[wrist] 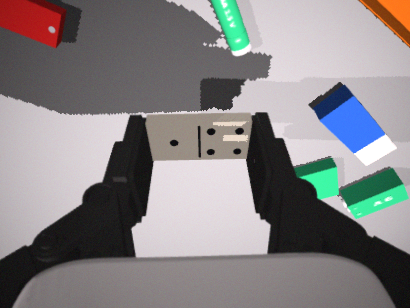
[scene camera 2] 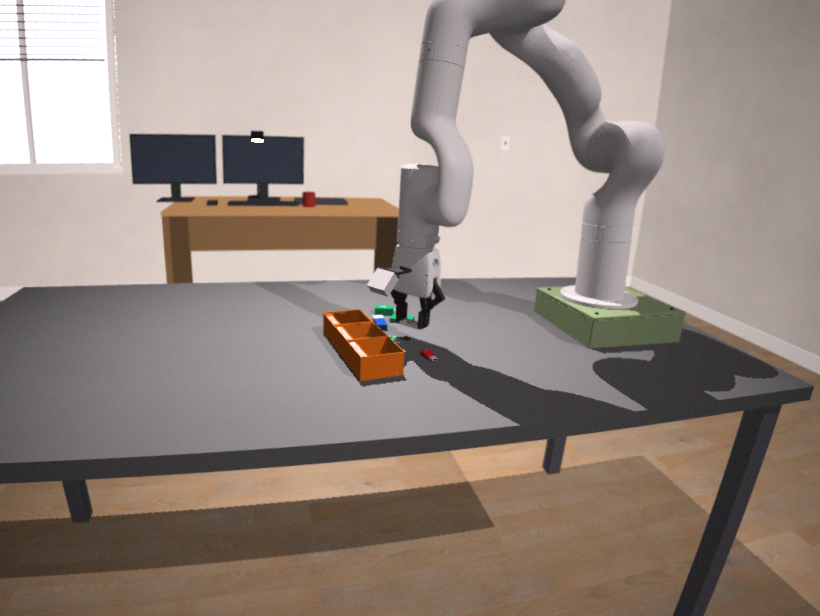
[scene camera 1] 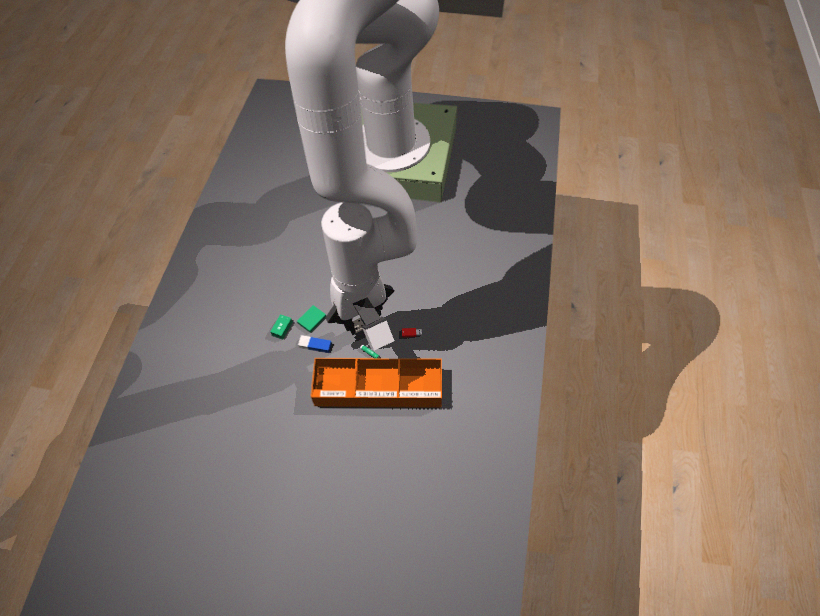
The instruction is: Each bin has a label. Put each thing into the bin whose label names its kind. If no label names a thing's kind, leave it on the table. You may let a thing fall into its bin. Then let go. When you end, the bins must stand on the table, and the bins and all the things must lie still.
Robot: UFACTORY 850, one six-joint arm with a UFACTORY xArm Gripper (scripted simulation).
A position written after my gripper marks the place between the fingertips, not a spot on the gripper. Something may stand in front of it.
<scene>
I see my gripper (scene camera 2: 411, 324), an orange three-compartment bin (scene camera 1: 419, 381), an eraser (wrist: 341, 112) and a green block (wrist: 323, 175).
The orange three-compartment bin is seen too in scene camera 2 (scene camera 2: 368, 351). My gripper shows as well in the wrist view (wrist: 199, 135).
</scene>
